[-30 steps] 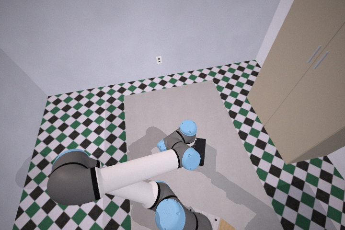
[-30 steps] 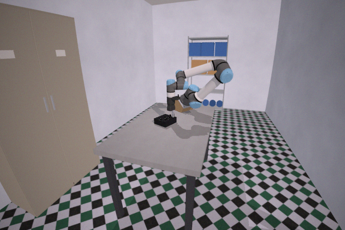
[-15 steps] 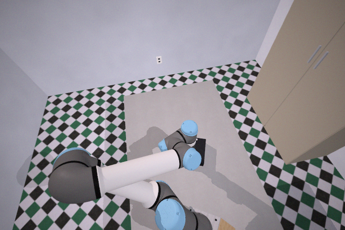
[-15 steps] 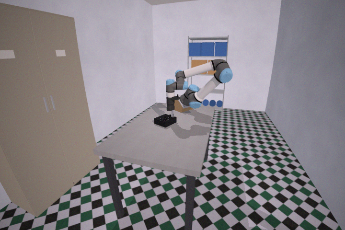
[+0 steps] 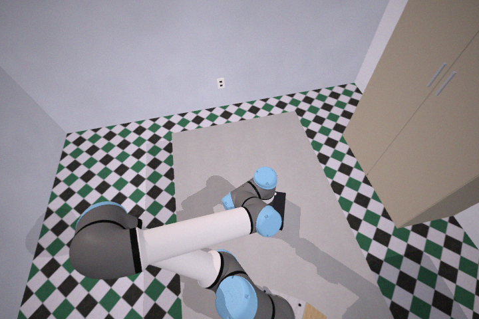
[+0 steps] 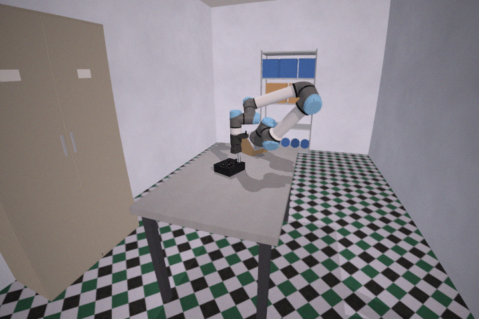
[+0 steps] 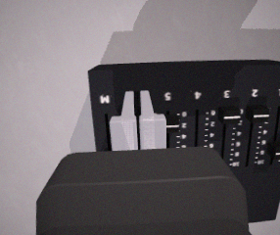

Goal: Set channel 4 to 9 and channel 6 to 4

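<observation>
Now: hand 10 mm short of the channel 5 cap, 20 mm to the left of it and 10 mm above it. From my hand the other things lie so: channel 6 cap (10 mm behind, 10 mm to the right, 10 mm below); then channel 3 cap (60 mm ahead, 40 mm to the right, 10 mm below); then master cap (40 mm behind, 30 mm to the right, 10 mm below).
</observation>
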